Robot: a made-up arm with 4 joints.
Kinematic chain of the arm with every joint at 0, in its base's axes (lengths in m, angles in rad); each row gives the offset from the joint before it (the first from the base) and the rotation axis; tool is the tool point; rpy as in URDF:
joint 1: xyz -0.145 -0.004 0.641 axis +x
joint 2: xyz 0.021 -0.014 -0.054 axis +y
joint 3: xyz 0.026 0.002 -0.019 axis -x
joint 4: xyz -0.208 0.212 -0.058 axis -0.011 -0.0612 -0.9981
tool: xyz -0.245 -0.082 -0.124 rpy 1.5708 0 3.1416
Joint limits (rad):
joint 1: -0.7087..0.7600
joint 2: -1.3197..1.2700
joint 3: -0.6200..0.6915
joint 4: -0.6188..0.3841
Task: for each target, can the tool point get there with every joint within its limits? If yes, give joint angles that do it. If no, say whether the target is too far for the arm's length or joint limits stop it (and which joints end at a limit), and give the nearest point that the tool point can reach.
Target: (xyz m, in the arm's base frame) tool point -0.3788 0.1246 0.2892
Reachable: yes | joints 0.2378 -0.4159 -0.1826 -0.4998
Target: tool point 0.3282 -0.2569 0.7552
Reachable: no: joint limits stop it (at a limit: joint 1, joint 2, joint 4) | nearest point -0.0442 -0.3575 0.3853 | short by 0.534 m
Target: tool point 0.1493 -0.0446 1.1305
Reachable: no: joint limits stop it (at a limit: joint 2, joint 3, joint 4) | nearest point -0.2919 -0.0412 1.0898 | short by 0.443 m
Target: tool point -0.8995 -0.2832 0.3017
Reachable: no: too far | nearest point -0.6029 -0.1616 0.3916 | short by 0.333 m
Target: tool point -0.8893 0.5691 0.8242
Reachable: no: too far | nearest point -0.5563 0.3108 0.7036 | short by 0.438 m
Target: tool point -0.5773 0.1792 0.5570
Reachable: yes | joints 0.1993 0.2206 -0.2512 0.0158
